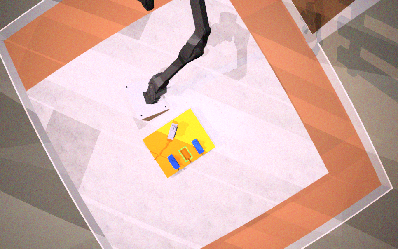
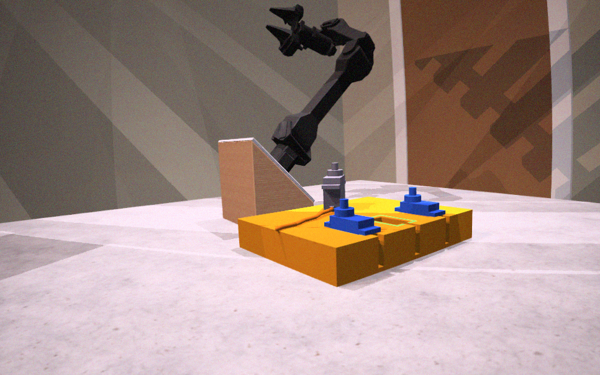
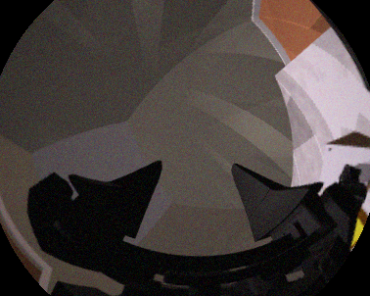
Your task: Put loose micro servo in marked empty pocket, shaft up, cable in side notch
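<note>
Right now my gripper tip is 50 cm short of the orange-yellow deck, 7 cm to the left of it and 51 cm above it.
</note>
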